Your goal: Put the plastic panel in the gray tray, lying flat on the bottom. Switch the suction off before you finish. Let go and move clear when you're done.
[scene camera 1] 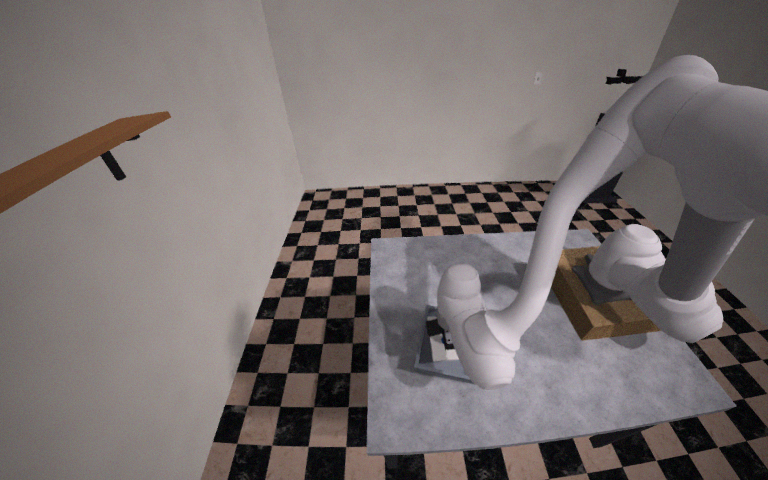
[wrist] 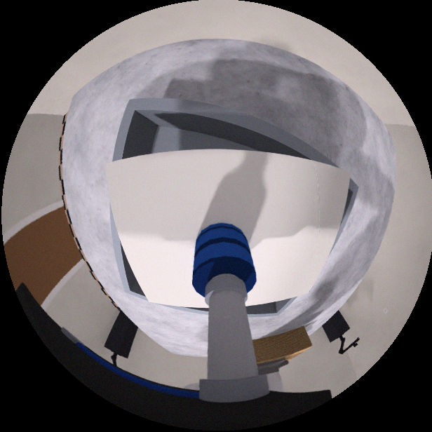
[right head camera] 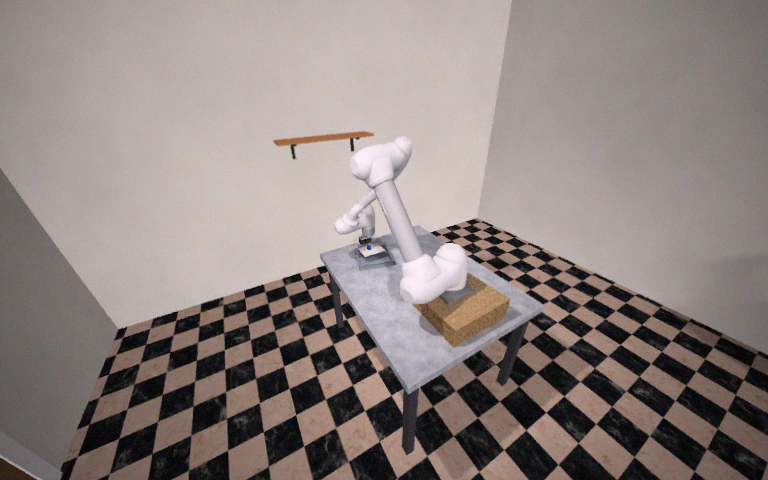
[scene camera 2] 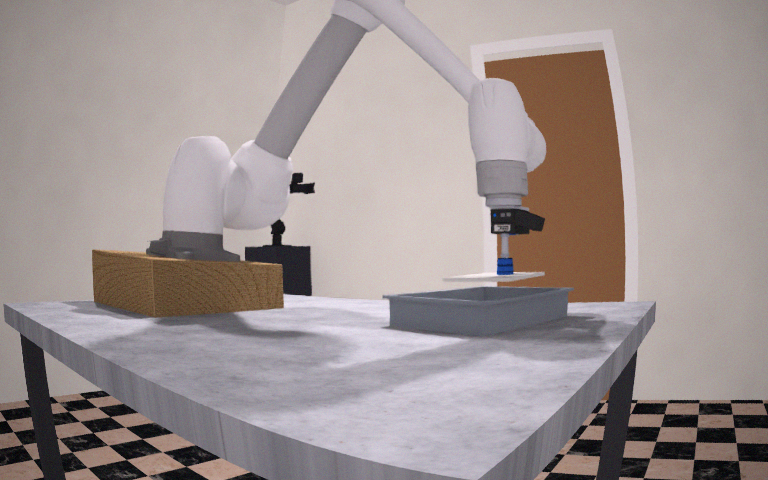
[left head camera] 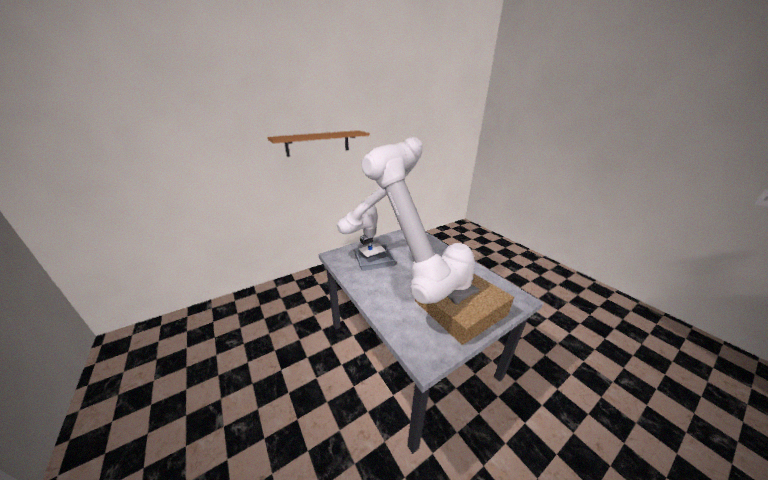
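Observation:
The white plastic panel hangs level from my suction cup, which is blue and sits on the panel's top face. In scene camera 2 the panel is a little above the rim of the gray tray. In the wrist view the panel covers most of the tray opening, and a strip of the tray's inside shows beyond its far edge. In scene camera 1 the arm hides the cup and part of the tray.
The arm's base stands on a wooden block on the gray table. A wooden shelf is on the wall. A brown door is behind the tray in scene camera 2.

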